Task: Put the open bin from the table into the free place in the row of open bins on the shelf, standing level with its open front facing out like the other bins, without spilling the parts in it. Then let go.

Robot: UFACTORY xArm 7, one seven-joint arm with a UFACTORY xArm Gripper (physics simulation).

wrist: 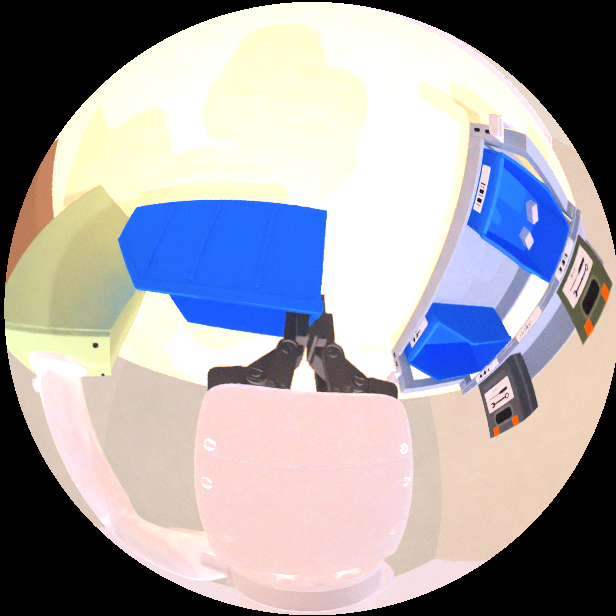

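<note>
My gripper point(310, 321) is shut on the right end wall of a blue open bin point(229, 258), which hangs in front of me to the left of the fingers. I see the bin's outside walls only; its parts are hidden. The grey shelf point(494, 270) is to the right, tilted in this fisheye view. On it stand two blue open bins, one upper point(520, 215) with two small grey parts inside, one lower point(456, 339). Between them is an empty place point(488, 278) in the row.
A pale green box point(68, 287) is at the left behind the held bin. Two grey and olive labelled cases point(508, 396) point(586, 287) hang off the shelf's near edge. A white wall fills the background.
</note>
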